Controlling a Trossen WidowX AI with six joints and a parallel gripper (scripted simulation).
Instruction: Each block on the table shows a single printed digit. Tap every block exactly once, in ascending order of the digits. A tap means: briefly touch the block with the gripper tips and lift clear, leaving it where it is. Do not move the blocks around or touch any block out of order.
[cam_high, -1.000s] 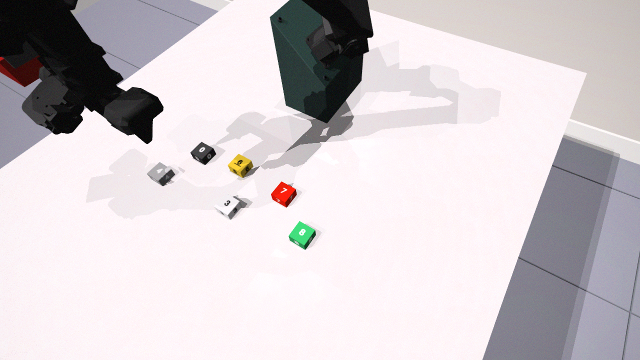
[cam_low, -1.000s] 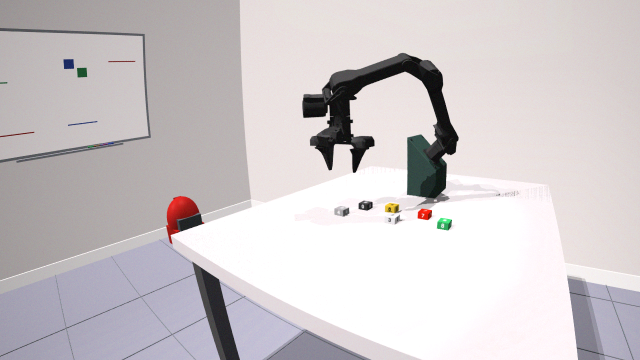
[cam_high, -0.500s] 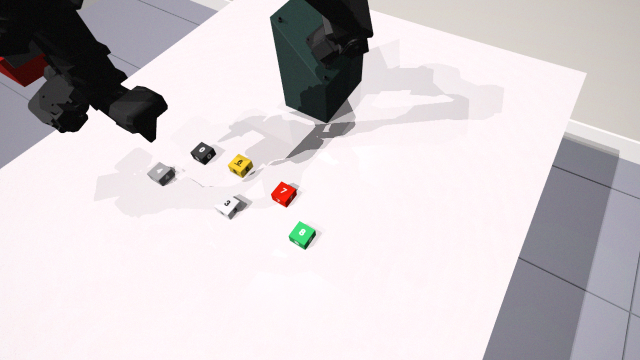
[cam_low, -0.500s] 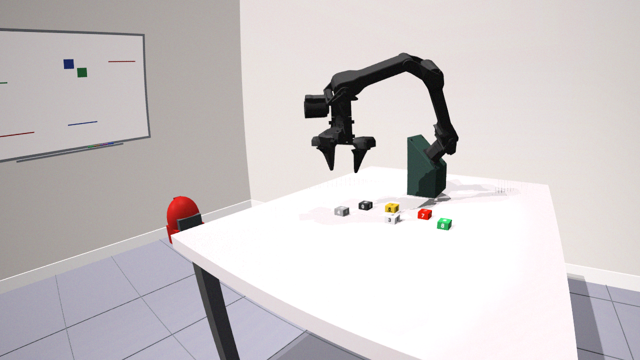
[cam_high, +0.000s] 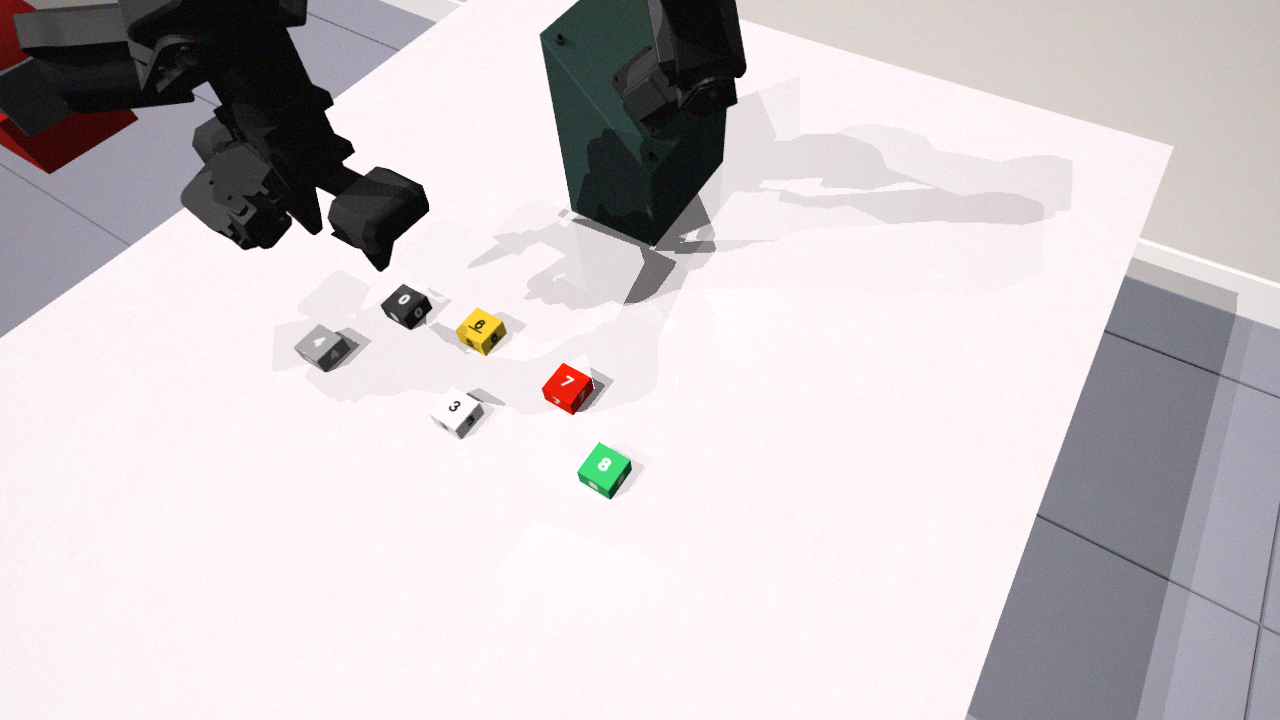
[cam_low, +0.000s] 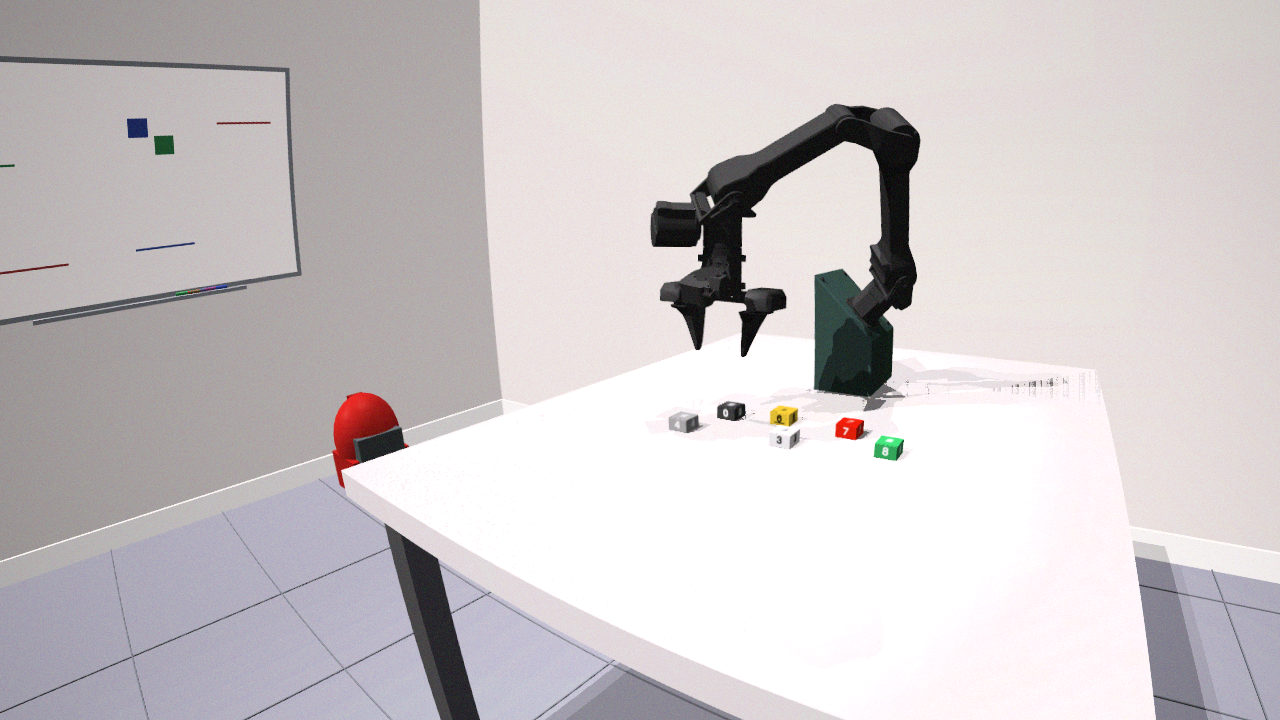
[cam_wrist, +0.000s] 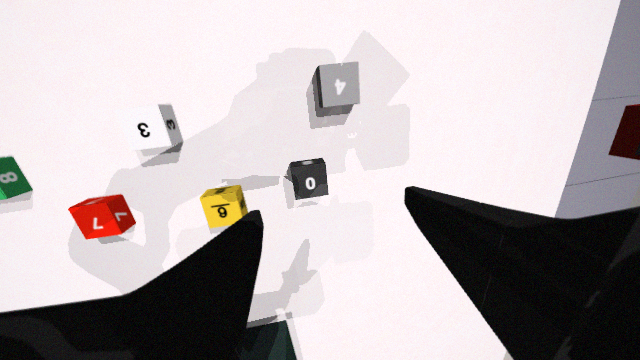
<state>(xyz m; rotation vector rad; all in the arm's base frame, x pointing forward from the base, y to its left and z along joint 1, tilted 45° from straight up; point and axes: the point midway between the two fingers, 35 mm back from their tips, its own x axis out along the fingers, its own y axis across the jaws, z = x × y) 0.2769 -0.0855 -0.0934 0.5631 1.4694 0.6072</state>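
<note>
The black 0 block is 9 cm below my gripper tip, 2 cm behind it and 1 cm to the left of it. From my gripper tip the other things lie so: yellow 6 block 9 cm to the left, 9 cm below, 3 cm behind; then grey 4 block 9 cm below, 6 cm ahead, 3 cm to the right; then white 3 block 13 cm to the left, 9 cm below, 5 cm ahead.
</note>
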